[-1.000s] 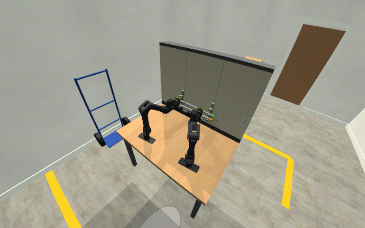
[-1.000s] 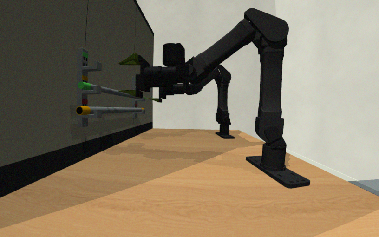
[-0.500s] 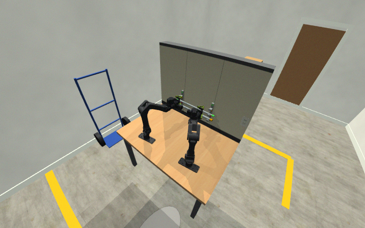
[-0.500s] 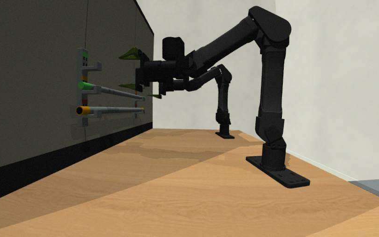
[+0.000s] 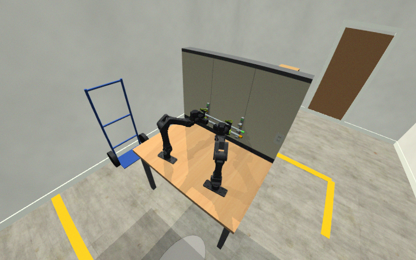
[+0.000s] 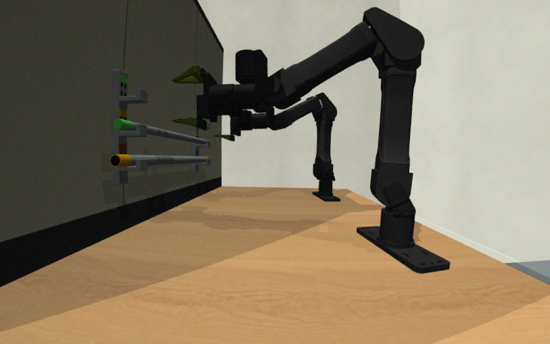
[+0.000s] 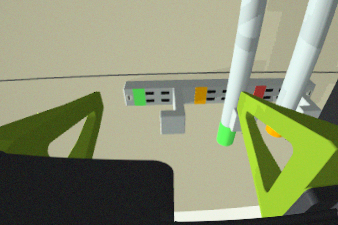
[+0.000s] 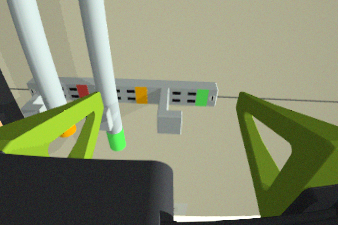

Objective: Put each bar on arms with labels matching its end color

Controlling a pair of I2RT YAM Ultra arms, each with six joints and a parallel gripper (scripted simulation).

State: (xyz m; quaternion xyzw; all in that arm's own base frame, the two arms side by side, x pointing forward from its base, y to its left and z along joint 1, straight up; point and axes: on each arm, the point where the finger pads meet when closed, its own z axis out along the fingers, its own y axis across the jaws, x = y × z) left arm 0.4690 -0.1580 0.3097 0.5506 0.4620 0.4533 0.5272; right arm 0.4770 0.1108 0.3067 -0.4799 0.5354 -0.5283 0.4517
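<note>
The green-ended bar lies 70 mm ahead of my right hand, 140 mm to the left of it and 70 mm below it. Round my right hand: orange-ended bar 80 mm ahead, 140 mm to the left, 140 mm below; wall panel 190 mm ahead, 120 mm to the left, 120 mm above.
My left gripper is now 160 mm to the left of the green-ended bar, 70 mm above it and 60 mm short of it. From my left hand the other things lie so: orange-ended bar: 150 mm to the right, 140 mm below, 70 mm ahead; wall panel: 170 mm to the right, 170 mm ahead, 120 mm above.
</note>
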